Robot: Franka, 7 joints.
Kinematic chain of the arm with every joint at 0, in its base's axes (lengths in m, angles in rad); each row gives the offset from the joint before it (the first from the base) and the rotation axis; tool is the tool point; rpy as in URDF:
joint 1: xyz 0 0 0.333 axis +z
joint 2: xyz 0 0 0 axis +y
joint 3: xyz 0 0 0.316 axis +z
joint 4: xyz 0.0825 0 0 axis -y
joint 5: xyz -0.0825 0 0.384 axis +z
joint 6: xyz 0 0 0 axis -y
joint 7: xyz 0.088 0 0 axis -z
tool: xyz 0 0 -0.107 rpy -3.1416 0 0
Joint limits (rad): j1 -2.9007..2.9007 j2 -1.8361..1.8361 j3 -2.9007..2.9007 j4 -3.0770..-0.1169 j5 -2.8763..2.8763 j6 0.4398..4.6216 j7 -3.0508..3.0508
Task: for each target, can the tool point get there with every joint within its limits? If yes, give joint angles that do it. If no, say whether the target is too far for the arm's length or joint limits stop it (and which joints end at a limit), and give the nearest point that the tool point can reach.
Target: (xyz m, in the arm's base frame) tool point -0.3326 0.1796 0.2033
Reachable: yes | joints -0.0011 -0.2830 2.3660 -2.6924 -1.2961 3.5915 1.0535
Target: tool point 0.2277 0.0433 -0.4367
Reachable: no: joint limits stop it (at a limit: joint 2) | nearest point 0.2342 0.0445 -0.3589 | short by 0.078 m
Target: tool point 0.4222 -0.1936 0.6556
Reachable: yes | joints 1.4227 0.3715 -2.2704 -2.1470 -0.8668 4.0588 -0.5666
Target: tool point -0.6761 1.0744 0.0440
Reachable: no: too far | nearest point -0.4455 0.7080 0.1426 | short by 0.444 m
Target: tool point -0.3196 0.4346 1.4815
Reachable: no: too far | nearest point -0.2161 0.2938 1.1095 | short by 0.411 m
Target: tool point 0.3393 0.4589 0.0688
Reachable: yes | joints 0.9804 0.8020 0.0885 -1.9616 -1.8745 1.8214 -1.2742
